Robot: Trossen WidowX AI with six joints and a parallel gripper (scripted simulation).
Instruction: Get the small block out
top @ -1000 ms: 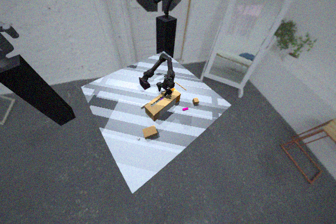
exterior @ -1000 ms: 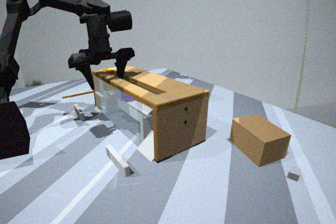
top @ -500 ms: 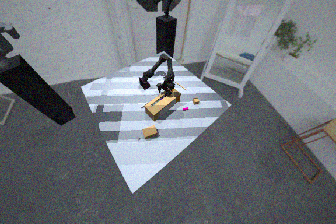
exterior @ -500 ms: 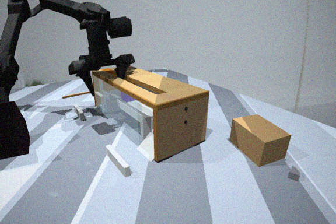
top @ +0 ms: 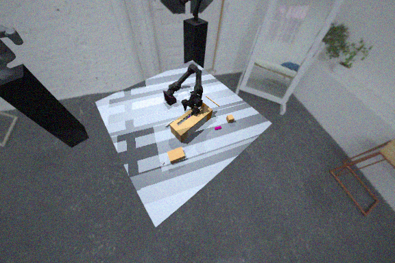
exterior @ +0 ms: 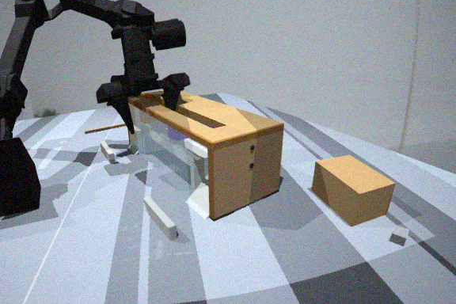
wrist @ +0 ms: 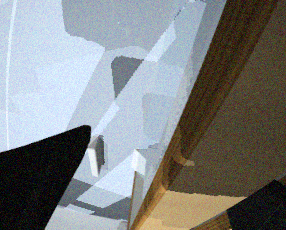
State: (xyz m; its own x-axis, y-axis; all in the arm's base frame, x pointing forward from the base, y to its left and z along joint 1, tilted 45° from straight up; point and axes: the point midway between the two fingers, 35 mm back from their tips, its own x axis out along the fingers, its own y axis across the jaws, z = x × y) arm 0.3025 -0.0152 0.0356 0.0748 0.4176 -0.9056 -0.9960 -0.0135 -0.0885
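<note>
The purple block is 5 cm ahead of my gripper tip and 2 cm to the right of it. Round my gripper tip: tan brick: 31 cm to the right, 23 cm ahead, 6 cm below; then magenta piece: 26 cm ahead, 15 cm to the left, 8 cm below; then thin stick: 34 cm to the left, 9 cm below, 2 cm behind.
</note>
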